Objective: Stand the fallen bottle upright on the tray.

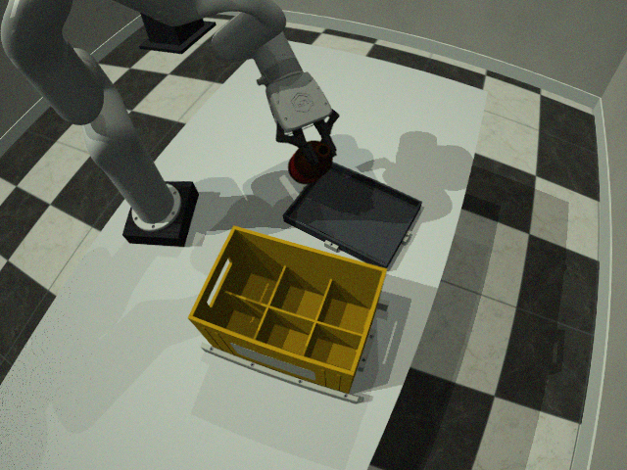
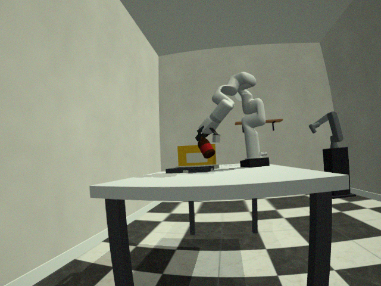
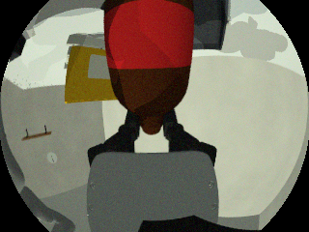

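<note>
The brown bottle lies 50 mm below my hand, 20 mm to the left of it and 20 mm behind it. From my hand the other things lie so: dark grey tray: 190 mm below, 70 mm ahead, 30 mm to the left; yellow crate: 270 mm to the right, 120 mm below, 60 mm ahead.
</note>
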